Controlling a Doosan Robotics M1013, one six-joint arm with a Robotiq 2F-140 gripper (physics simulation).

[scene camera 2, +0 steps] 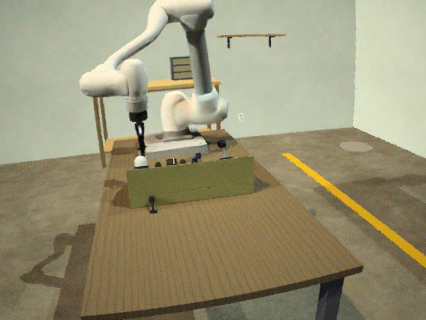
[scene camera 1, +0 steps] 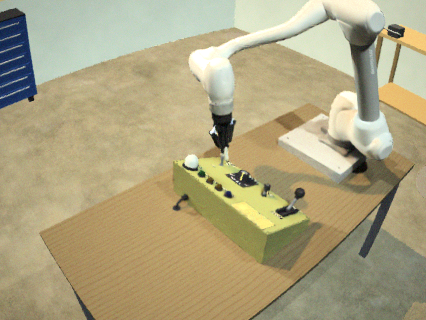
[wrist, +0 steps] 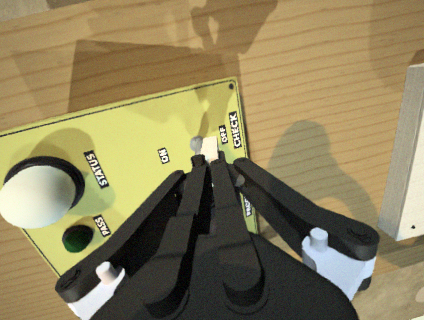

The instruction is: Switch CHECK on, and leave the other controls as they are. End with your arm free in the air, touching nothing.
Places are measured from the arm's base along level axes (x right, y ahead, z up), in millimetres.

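Pixels of known places: gripper, fingertip midpoint: (scene camera 1: 224,158) (wrist: 212,147); arm's base, origin of the base link: (scene camera 2: 176,136) (scene camera 1: 340,142).
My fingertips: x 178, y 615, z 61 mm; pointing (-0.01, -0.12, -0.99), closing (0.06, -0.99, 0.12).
Ahead of a thing's pixels: the offset from my fingertips to its top centre. "spot": to the spot under its first point.
The CHECK switch is a small grey toggle @(dz +22, dx +0, dy +14 mm) (scene camera 1: 222,160) (wrist: 195,143) at the end of the yellow-green console (scene camera 1: 225,220) (scene camera 2: 192,182) (wrist: 130,130). In the wrist view its tip shows between the ON and OFF labels, nearer OFF; its base and exact lean are hard to make out. My gripper (scene camera 1: 226,151) (scene camera 2: 142,151) (wrist: 212,147) is shut and holds nothing. Its pale fingertips are low over the console, right beside the toggle on the OFF side; whether they touch it I cannot tell.
A white STATUS dome @(spot: dz +69, dx -13, dy +175 mm) (scene camera 1: 191,161) (scene camera 2: 141,161) (wrist: 37,196) and a green PASS button @(spot: dz +46, dx -69, dy +170 mm) (scene camera 1: 201,173) (wrist: 77,238) are near. Farther along are a rotary selector @(dz +11, dx -120, dy +4 mm) (scene camera 1: 243,176), a small toggle @(dz +19, dx -240, dy -1 mm) (scene camera 1: 266,189) and a ball-topped lever @(dz +50, dx -357, dy -64 mm) (scene camera 1: 299,193). A black lever @(spot: dz -88, dx -31, dy +246 mm) (scene camera 1: 180,202) (scene camera 2: 152,204) sticks out of the console's side.
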